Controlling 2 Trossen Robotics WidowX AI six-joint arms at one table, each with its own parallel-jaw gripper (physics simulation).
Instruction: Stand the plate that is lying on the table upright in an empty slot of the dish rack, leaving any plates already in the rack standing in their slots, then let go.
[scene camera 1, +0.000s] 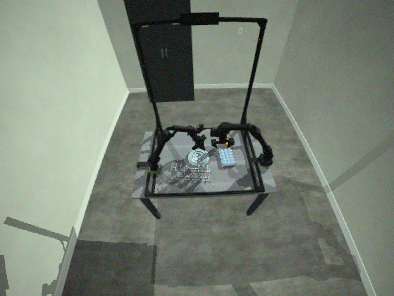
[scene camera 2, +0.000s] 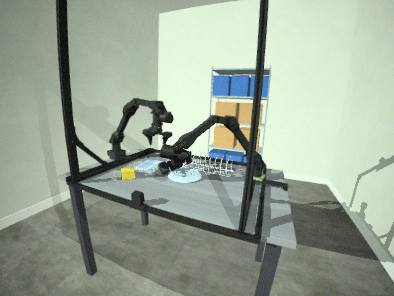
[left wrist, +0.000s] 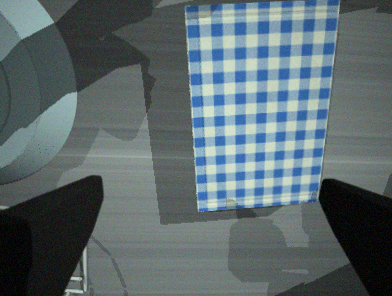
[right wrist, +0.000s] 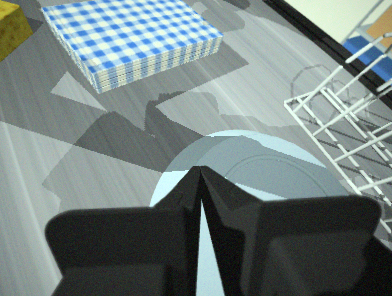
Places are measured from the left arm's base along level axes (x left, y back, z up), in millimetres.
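Pixels of known places: left gripper, between the fingertips: (scene camera 1: 222, 148) (scene camera 2: 156, 146) (left wrist: 212, 187); right gripper, between the fingertips: (scene camera 1: 204, 150) (scene camera 2: 172, 168) (right wrist: 199, 172); left arm's base, origin of its link: (scene camera 1: 266, 158) (scene camera 2: 116, 150); right arm's base, origin of its link: (scene camera 1: 154, 167) (scene camera 2: 255, 174).
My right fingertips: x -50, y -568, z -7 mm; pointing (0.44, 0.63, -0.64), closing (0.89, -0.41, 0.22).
Observation:
Ahead of a thing's pixels: the offset from my right fingertips to its middle.
A pale blue plate @(dy -56, dx +51, dz -35 mm) (scene camera 1: 198, 157) (scene camera 2: 185, 176) (left wrist: 55, 125) (right wrist: 280, 165) lies flat on the table. The white wire dish rack (scene camera 2: 220, 165) (left wrist: 85, 270) (right wrist: 312, 134) stands beside it; its slots are too fine to tell apart in the scene views, and no plate shows standing in it. My right gripper (scene camera 1: 199, 147) (scene camera 2: 164, 170) (right wrist: 199, 172) is shut and empty, just above the plate's side away from the rack. My left gripper (scene camera 1: 222, 143) (scene camera 2: 158, 139) (left wrist: 212, 187) is open and empty, high above the table near the checked cloth, pointing down.
A folded blue-and-white checked cloth @(dy +207, dx +37, dz -38 mm) (scene camera 1: 227, 157) (scene camera 2: 149, 165) (left wrist: 260, 110) (right wrist: 135, 40) lies beside the plate. A yellow sponge @(dy +214, dx -142, dz -36 mm) (scene camera 2: 128, 173) (right wrist: 12, 27) lies beyond the cloth from the rack. A black frame with tall posts (scene camera 2: 64, 90) borders the table.

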